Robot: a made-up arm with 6 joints. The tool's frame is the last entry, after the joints. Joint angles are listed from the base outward.
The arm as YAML. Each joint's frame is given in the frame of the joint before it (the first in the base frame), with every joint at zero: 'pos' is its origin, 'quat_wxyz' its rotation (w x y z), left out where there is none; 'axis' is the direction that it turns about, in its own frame. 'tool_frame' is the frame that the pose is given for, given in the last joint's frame.
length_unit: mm
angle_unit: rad
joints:
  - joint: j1
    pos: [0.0, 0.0, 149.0]
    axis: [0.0, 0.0, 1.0]
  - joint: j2
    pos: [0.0, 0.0, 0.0]
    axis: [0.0, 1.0, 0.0]
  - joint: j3
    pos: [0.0, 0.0, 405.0]
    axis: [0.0, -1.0, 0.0]
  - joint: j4
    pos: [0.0, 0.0, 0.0]
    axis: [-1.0, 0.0, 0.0]
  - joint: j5
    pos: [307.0, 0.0, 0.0]
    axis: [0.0, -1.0, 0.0]
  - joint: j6
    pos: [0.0, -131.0, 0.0]
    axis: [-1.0, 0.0, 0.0]
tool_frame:
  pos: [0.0, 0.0, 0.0]
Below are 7 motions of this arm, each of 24 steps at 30 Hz.
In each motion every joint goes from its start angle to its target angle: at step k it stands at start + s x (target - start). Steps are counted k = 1, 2, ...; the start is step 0. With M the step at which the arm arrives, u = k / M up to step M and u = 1 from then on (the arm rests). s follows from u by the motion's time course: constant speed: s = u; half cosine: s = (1 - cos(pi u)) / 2; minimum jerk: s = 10 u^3 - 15 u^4 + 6 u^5.
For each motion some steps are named. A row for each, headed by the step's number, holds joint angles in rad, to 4 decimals.
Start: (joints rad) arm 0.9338 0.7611 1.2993 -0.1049 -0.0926 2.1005
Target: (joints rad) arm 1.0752 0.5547 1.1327 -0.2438 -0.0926 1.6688
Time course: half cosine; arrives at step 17
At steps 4, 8, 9, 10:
4: 0.9523 0.7342 1.2776 -0.1230 -0.0926 2.0442
8: 0.9980 0.6674 1.2237 -0.1679 -0.0926 1.9046
9: 1.0110 0.6484 1.2083 -0.1808 -0.0926 1.8647
10: 1.0238 0.6297 1.1932 -0.1934 -0.0926 1.8256

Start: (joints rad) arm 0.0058 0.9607 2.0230 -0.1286 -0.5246 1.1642
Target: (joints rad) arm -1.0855 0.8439 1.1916 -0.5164 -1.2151 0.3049
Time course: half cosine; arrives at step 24
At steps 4, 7, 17, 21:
4: -0.0673 0.9529 1.9673 -0.1546 -0.5709 1.1066
7: -0.2077 0.9379 1.8604 -0.2045 -0.6597 0.9961
17: -0.8720 0.8667 1.3542 -0.4405 -1.0800 0.4730
21: -1.0440 0.8483 1.2232 -0.5016 -1.1888 0.3376

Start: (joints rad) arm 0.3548 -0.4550 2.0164 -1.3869 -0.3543 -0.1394
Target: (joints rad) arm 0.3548 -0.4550 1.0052 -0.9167 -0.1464 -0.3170
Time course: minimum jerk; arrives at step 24
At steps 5, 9, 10, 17, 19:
5: 0.3548 -0.4550 1.9512 -1.3566 -0.3409 -0.1509
9: 0.3548 -0.4550 1.7381 -1.2575 -0.2971 -0.1883
10: 0.3548 -0.4550 1.6659 -1.2239 -0.2822 -0.2010
17: 0.3548 -0.4550 1.1591 -0.9883 -0.1780 -0.2900
19: 0.3548 -0.4550 1.0704 -0.9470 -0.1598 -0.3055

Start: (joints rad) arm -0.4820 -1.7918 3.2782 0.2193 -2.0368 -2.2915
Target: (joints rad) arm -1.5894 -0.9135 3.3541 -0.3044 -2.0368 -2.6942
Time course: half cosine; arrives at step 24
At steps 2, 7, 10, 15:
2: -0.5009 -1.7768 3.2795 0.2104 -2.0368 -2.2984
7: -0.6986 -1.6200 3.2930 0.1169 -2.0368 -2.3703
10: -0.8924 -1.4663 3.3063 0.0252 -2.0368 -2.4407
15: -1.2476 -1.1846 3.3307 -0.1428 -2.0368 -2.5699

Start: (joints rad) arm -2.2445 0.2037 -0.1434 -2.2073 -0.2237 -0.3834
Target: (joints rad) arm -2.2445 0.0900 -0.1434 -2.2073 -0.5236 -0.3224
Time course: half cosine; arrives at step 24
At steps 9, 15, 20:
9: -2.2445 0.1686 -0.1434 -2.2073 -0.3163 -0.3646
15: -2.2445 0.1251 -0.1434 -2.2073 -0.4310 -0.3412
20: -2.2445 0.0976 -0.1434 -2.2073 -0.5035 -0.3265

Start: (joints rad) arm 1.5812 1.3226 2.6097 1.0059 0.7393 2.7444
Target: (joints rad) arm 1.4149 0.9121 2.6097 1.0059 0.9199 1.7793
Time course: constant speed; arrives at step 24
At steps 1, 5, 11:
1: 1.5743 1.3055 2.6097 1.0059 0.7468 2.7042
5: 1.5466 1.2371 2.6097 1.0059 0.7769 2.5433
11: 1.5050 1.1345 2.6097 1.0059 0.8221 2.3021

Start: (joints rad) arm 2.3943 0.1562 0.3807 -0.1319 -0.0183 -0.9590
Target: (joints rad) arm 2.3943 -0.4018 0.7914 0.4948 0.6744 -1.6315
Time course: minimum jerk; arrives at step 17
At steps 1, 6, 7, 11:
1: 2.3943 0.1552 0.3815 -0.1307 -0.0170 -0.9603
6: 2.3943 0.0224 0.4792 0.0184 0.1478 -1.1202
7: 2.3943 -0.0324 0.5195 0.0799 0.2158 -1.1863
11: 2.3943 -0.2680 0.6929 0.3445 0.5083 -1.4703

